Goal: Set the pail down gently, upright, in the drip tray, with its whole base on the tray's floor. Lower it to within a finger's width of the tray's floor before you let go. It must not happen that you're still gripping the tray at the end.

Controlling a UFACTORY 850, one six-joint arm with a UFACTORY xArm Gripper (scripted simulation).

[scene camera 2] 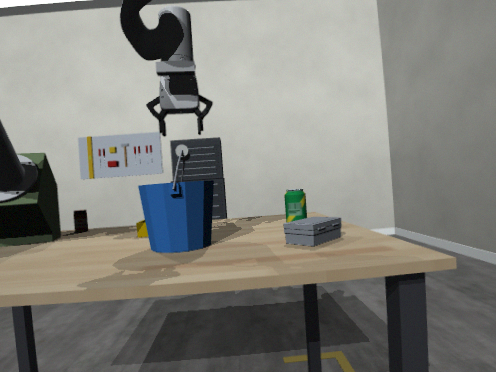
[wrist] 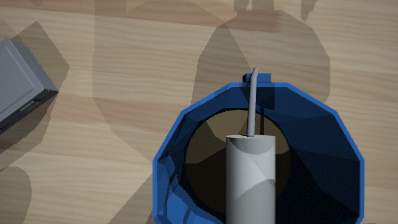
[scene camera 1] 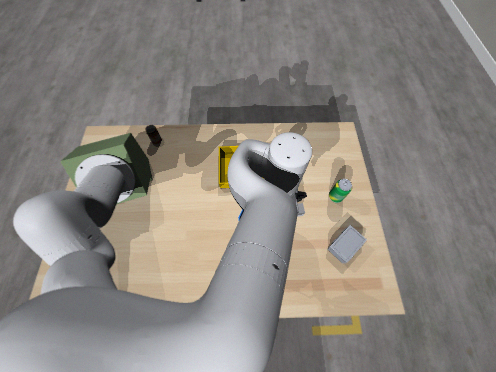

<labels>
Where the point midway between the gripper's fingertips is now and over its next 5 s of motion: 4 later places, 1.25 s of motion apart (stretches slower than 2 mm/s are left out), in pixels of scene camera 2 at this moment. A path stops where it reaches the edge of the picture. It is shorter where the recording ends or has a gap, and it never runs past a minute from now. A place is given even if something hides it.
My gripper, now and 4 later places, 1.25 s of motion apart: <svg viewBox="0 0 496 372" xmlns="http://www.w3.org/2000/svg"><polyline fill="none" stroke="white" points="182,134 183,156 183,153 181,132 181,127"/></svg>
</labels>
